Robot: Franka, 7 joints.
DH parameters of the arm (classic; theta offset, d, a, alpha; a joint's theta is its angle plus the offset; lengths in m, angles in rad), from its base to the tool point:
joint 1: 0 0.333 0 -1.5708
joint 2: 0 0 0 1.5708
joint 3: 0 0.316 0.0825 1.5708
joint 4: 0 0 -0.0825 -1.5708
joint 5: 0 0.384 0 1.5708
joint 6: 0 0 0.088 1.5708
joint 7: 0 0.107 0 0
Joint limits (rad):
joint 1: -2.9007..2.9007
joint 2: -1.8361..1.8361
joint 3: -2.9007..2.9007
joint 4: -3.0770..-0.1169
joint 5: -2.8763..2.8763
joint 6: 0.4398..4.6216
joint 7: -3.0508..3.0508
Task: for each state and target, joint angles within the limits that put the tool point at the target. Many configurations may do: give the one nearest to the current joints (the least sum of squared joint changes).
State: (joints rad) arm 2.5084 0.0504 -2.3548 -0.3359 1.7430 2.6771 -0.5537
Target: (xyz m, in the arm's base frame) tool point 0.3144 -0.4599 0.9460
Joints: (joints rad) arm 2.0657 -0.4367 -2.5704 -0.4411 1.7955 3.1083 -0.5537
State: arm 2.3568 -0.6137 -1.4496 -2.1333 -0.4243 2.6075 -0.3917
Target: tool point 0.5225 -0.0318 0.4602
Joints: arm 1.4259 -0.9131 -1.3391 -2.2863 -0.4307 2.5293 -0.3917
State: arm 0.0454 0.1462 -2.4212 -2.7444 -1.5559 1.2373 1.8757
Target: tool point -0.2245 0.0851 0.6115
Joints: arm -0.2540 0.8285 -2.8264 -2.6342 -1.5380 0.9310 1.8757
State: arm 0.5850 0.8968 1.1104 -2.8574 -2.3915 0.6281 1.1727
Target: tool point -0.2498 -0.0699 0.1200
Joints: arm 1.4301 1.6833 1.0804 -3.0280 -2.4526 1.1413 1.1727
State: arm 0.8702 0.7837 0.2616 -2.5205 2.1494 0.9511 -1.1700
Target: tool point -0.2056 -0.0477 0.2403
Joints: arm 1.5567 1.1041 0.6061 -3.0770 1.3858 1.0526 -1.1700
